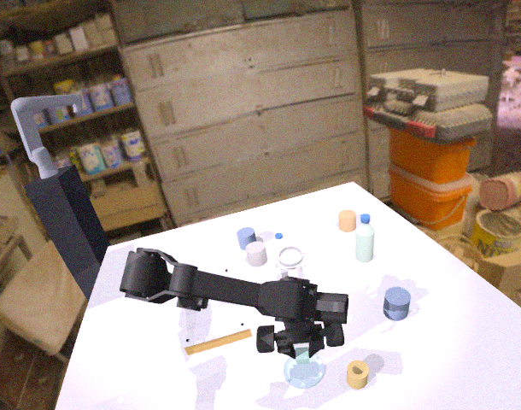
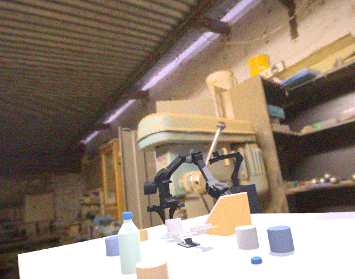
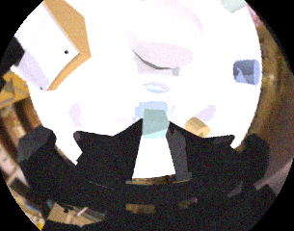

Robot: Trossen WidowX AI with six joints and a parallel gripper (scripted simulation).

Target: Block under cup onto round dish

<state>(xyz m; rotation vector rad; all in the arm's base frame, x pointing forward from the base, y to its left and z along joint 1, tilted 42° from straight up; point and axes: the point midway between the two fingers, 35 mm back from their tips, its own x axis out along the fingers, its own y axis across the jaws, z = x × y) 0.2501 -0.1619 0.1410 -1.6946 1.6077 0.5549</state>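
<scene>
The pale green block is 10 mm above my gripper tip. From my gripper tip the other things lie so: round pale blue dish: 60 mm below; pale green bottle: 360 mm to the left, 310 mm ahead, 50 mm above; tan ring: 110 mm ahead, 60 mm to the right, 40 mm below.
</scene>
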